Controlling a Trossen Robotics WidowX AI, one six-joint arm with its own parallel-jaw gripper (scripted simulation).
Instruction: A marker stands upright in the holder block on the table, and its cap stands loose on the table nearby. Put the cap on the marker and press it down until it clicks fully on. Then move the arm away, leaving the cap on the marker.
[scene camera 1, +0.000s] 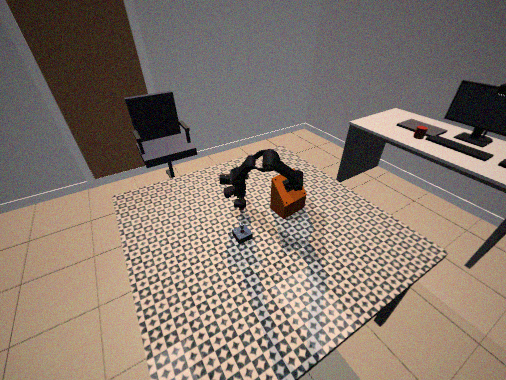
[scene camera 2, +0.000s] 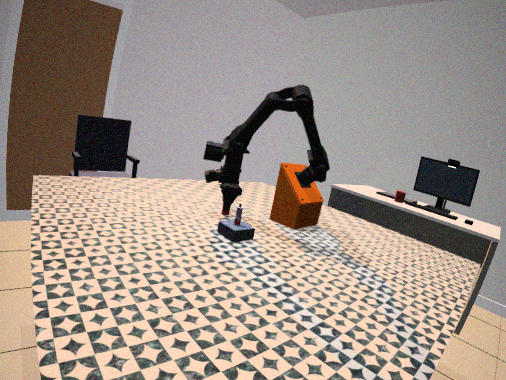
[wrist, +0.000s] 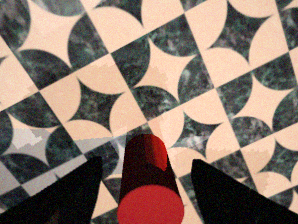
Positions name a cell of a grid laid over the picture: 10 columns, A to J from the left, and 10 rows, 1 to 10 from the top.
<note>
In view: my gripper (scene camera 2: E6).
My gripper also shows in the wrist view (wrist: E8).
</note>
